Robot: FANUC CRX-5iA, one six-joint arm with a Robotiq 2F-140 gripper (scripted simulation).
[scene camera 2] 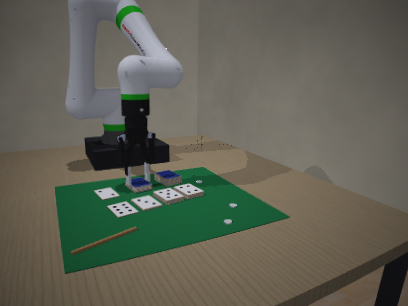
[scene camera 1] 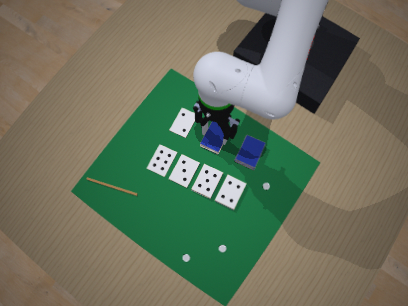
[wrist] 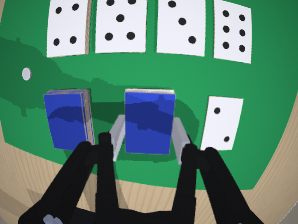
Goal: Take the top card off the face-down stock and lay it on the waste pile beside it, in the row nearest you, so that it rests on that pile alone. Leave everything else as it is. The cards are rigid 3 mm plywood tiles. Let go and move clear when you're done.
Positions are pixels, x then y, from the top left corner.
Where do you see a green mat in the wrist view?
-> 107, 76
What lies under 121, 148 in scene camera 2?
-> The gripper.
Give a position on a two-pip card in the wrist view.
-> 223, 113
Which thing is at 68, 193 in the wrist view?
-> The gripper.
